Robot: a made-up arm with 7 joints.
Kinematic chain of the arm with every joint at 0, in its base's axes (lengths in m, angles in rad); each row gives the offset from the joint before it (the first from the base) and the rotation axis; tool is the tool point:
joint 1: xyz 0 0 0.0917 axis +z
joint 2: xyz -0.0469 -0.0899 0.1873 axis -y
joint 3: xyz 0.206 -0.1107 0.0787 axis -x
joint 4: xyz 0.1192 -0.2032 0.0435 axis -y
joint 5: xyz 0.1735 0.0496 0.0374 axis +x
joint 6: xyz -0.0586 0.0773 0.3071 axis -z
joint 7: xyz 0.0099 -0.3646 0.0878 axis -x
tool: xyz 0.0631 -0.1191 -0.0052
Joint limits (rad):
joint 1: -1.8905..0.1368
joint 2: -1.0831..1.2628
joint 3: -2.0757..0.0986
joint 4: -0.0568..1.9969
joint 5: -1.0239..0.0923
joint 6: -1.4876..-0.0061
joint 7: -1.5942..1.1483
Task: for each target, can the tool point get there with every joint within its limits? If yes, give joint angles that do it. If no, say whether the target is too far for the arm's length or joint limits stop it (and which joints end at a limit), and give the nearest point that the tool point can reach.
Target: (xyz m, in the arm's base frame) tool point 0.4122 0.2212 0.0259
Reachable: no: joint limits stop it (at a limit: joint 1, joint 2, joint 3, joint 4, joint 5, joint 6) | nearest point 0.3503 0.0924 0.0203 | short by 0.143 m
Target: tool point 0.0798 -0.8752 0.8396
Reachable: yes | joints -0.2772 0.5080 -1.1945 0.5712 -0.7098 -1.0136 -0.3276
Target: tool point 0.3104 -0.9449 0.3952
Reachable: yes | joints -0.2369 -0.7528 -0.2336 0.5773 0.0032 -0.1908 -0.1754
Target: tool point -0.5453 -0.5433 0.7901
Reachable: yes | joints -0.4926 0.4988 -0.3295 1.2685 -0.0972 -0.6786 -0.5047
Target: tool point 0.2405 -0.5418 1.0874
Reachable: yes | joints -0.5866 0.3687 -0.1507 0.2209 -0.4061 -1.2054 -0.7086
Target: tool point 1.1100 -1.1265 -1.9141
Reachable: no: too far | nearest point 0.4618 -0.6487 -0.5687 | short by 1.568 m
